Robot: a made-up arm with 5 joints.
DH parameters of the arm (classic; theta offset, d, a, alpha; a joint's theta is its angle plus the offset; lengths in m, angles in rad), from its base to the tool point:
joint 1: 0 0.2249 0 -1.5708
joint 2: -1.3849 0 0.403 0
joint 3: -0.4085 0 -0.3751 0
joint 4: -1.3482 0 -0.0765 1.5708
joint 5: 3.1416 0.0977 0 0
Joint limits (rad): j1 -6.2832..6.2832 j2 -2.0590..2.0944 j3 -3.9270..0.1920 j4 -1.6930..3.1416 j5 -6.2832..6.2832
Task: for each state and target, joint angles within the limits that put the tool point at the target. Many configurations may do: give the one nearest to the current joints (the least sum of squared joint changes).
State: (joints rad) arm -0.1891 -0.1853 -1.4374 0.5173 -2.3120
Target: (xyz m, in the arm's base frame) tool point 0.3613 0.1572 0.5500
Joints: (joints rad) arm 0.4104 -0.4304 -0.8495 0.7042 -2.3120
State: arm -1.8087 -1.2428 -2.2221 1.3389 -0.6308
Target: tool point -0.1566 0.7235 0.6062
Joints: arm -1.3576 -1.5822 -2.3802 1.3295 -0.6308
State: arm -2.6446 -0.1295 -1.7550 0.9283 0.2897
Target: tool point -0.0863 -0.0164 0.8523
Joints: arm -2.9538 -0.8884 -1.3846 1.2021 0.2897
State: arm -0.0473 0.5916 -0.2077 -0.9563 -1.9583
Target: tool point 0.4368 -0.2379 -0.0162
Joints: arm -0.4987 0.9561 -0.7640 -0.8232 -1.9583
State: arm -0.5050 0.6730 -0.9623 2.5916 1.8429
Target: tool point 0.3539 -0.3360 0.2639
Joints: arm -0.7595 0.5726 -1.3736 2.5467 1.8429
